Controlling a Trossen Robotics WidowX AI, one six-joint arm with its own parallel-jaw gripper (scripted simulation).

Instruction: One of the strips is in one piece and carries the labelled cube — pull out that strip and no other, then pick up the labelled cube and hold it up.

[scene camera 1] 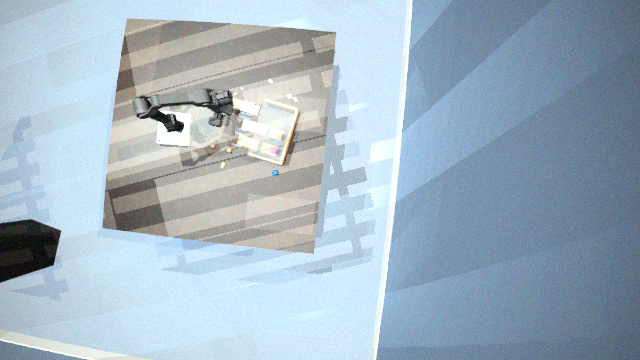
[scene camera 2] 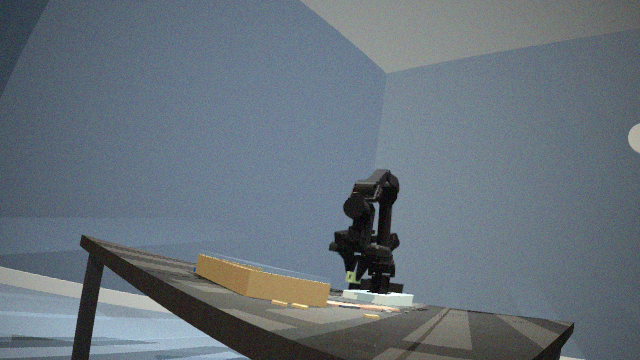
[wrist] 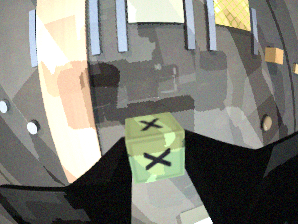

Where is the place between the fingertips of my gripper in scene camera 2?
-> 352, 280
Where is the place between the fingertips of my gripper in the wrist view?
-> At 151, 139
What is my gripper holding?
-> A labelled cube.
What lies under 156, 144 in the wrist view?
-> A labelled cube.
